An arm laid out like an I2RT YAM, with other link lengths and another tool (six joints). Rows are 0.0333 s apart.
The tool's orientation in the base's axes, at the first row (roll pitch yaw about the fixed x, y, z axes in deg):
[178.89 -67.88 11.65]
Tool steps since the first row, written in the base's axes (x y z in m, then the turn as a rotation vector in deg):
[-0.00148 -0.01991 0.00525 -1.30 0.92 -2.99]
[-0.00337 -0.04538 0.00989 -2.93 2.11 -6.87]
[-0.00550 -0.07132 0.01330 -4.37 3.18 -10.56]
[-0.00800 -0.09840 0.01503 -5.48 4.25 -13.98]
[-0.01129 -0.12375 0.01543 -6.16 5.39 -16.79]
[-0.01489 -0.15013 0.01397 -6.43 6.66 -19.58]
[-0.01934 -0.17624 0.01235 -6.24 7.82 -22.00]
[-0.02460 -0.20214 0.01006 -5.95 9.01 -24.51]
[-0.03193 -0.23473 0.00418 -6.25 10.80 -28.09]
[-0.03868 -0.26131 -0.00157 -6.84 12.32 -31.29]
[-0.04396 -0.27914 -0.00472 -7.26 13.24 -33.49]
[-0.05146 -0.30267 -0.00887 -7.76 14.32 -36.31]
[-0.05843 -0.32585 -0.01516 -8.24 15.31 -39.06]
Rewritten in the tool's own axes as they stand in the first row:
[0.00280 0.01933 -0.00667 -3.18 -1.17 0.10]
[0.00447 0.04405 -0.01442 -7.28 -2.66 0.27]
[0.00487 0.06918 -0.02200 -11.15 -4.01 0.53]
[0.00349 0.09535 -0.02948 -14.65 -5.29 0.98]
[0.00072 0.11966 -0.03689 -17.42 -6.56 1.61]
[-0.00396 0.14491 -0.04406 -20.00 -7.87 2.63]
[-0.00909 0.16974 -0.05189 -22.09 -9.00 3.91]
[-0.01512 0.19421 -0.06017 -24.22 -10.13 5.32]
[-0.02575 0.22485 -0.07011 -27.51 -11.97 6.70]
[-0.03559 0.24968 -0.07856 -30.57 -13.60 7.62]
[-0.04181 0.26621 -0.08519 -32.70 -14.60 8.22]
[-0.05021 0.28793 -0.09441 -35.41 -15.77 9.01]
[-0.06037 0.30938 -0.10229 -38.06 -16.85 9.77]

